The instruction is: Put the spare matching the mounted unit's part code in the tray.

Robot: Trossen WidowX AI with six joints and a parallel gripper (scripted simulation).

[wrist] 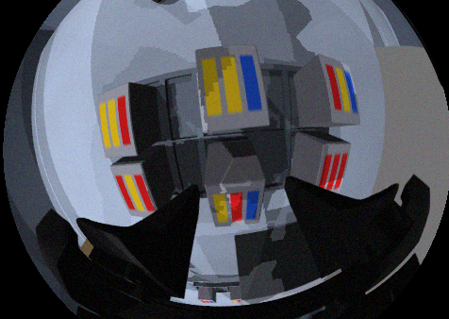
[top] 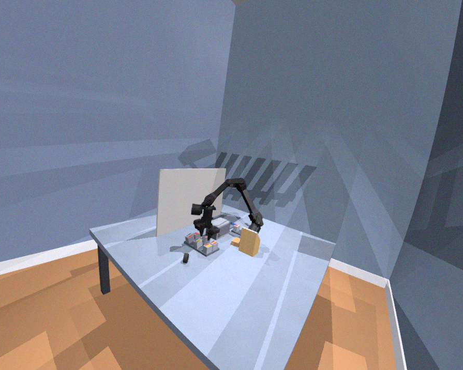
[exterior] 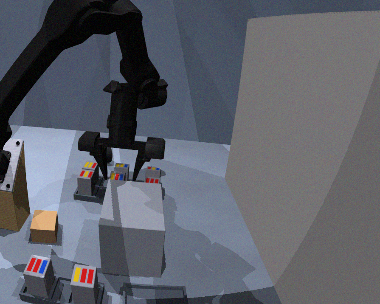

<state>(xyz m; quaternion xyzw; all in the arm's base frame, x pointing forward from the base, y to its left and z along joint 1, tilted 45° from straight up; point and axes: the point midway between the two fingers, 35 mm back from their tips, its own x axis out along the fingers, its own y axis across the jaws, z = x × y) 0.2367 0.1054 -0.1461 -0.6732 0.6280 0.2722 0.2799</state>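
The dark tray is 35 cm to the right of my gripper tip, 11 cm ahead of it and 4 cm below it. Also, from my gripper tip: orange block: 18 cm to the right, 12 cm behind, 3 cm below; then grey mounted unit: 17 cm to the right, 5 cm ahead; then black puck: 21 cm to the left, 8 cm behind, 2 cm below.
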